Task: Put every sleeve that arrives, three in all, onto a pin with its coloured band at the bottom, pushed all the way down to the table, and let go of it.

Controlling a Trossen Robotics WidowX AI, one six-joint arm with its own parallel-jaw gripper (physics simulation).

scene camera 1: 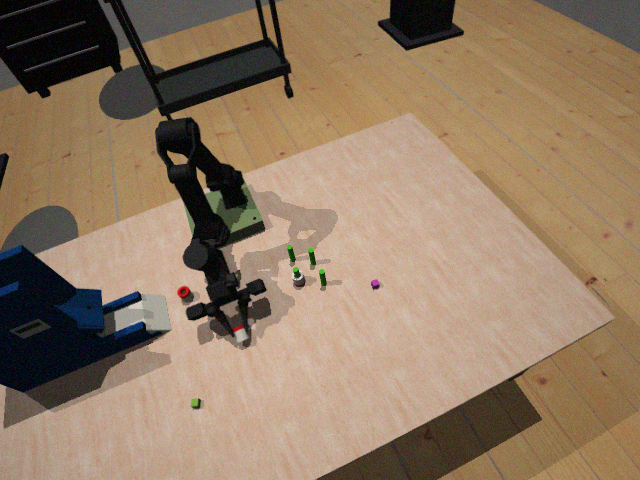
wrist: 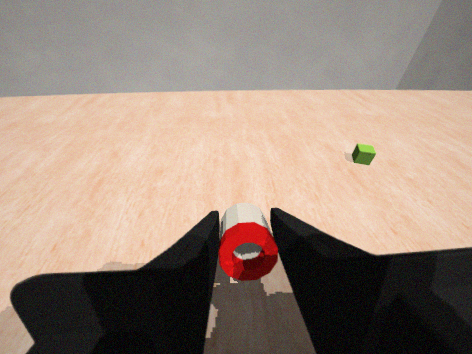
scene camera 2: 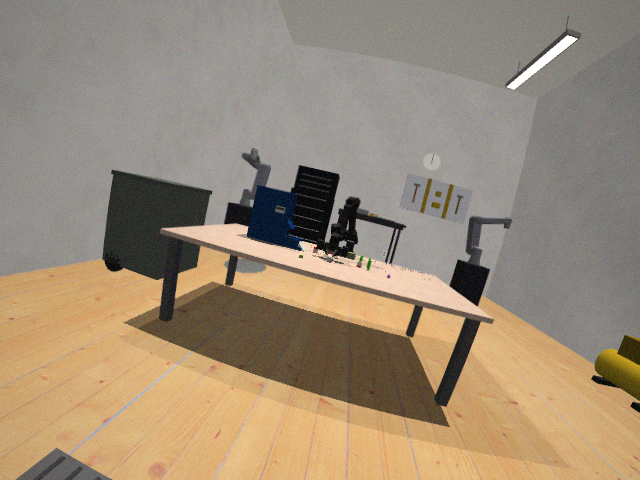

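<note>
My gripper (scene camera 1: 238,330) (wrist: 244,216) is tilted well over, low above the table, shut on a pale sleeve (scene camera 1: 241,336) (scene camera 2: 329,257) (wrist: 248,233). The sleeve's red band faces back toward the wrist and its plain end points away; I cannot tell whether it touches the table. A second sleeve (scene camera 1: 184,292) (scene camera 2: 315,250) stands off the pins near the chute, red band up. A third sleeve (scene camera 1: 298,280) (scene camera 2: 359,264) is around one green pin, dark red band at the bottom. Three bare green pins (scene camera 1: 291,253) (scene camera 1: 312,256) (scene camera 1: 322,277) stand beside it.
A blue dispenser (scene camera 1: 38,320) (scene camera 2: 269,214) with a pale chute (scene camera 1: 155,312) stands left of the gripper. A green cube (scene camera 1: 195,403) (scene camera 2: 300,256) (wrist: 363,154) and a purple cube (scene camera 1: 375,283) (scene camera 2: 388,276) lie on the table (scene camera 1: 439,232). The arm's base plate (scene camera 1: 250,217) is behind.
</note>
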